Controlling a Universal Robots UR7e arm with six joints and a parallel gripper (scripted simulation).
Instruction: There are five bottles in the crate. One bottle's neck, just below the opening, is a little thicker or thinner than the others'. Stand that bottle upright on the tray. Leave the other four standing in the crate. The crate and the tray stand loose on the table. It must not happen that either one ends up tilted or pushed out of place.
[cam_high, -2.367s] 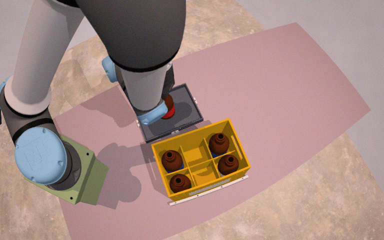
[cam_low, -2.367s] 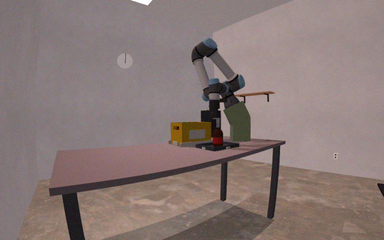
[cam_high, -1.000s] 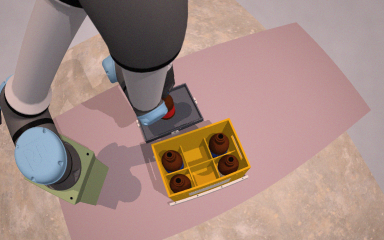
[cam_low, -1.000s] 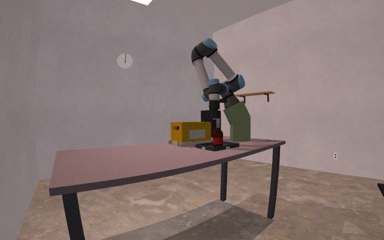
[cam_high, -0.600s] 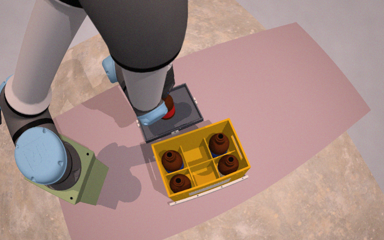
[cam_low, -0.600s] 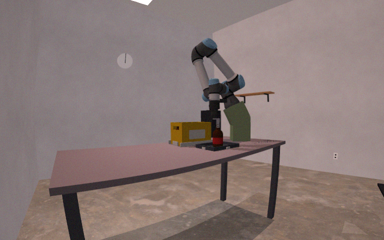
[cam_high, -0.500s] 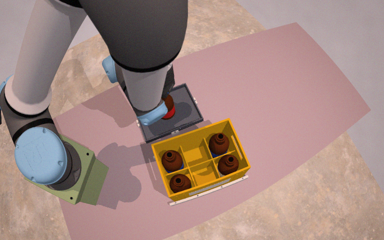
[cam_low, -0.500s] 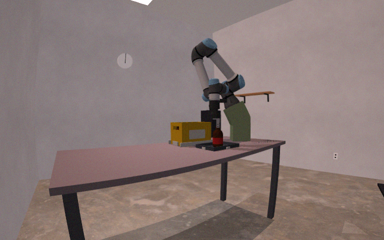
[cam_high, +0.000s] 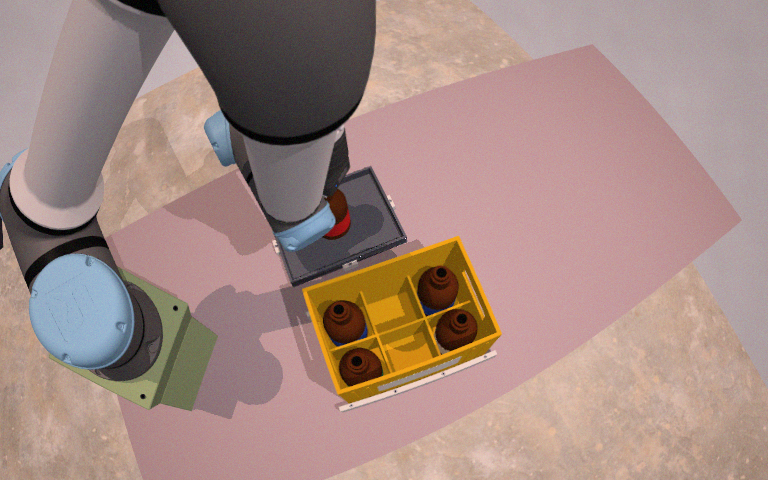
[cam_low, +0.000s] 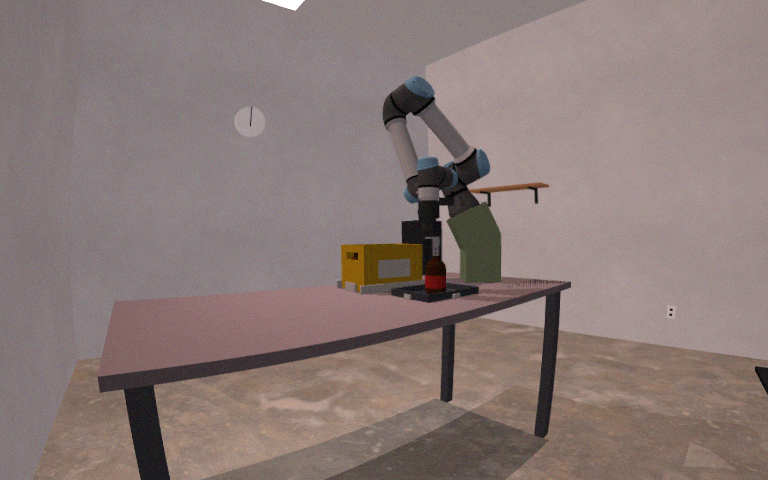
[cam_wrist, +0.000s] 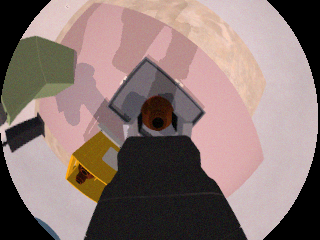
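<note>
The dark tray lies 15 cm below my hand. Round my hand: glass bottle 34 cm to the right, 7 cm below, 7 cm ahead; then crate 28 cm to the right, 7 cm below, 1 cm behind.
</note>
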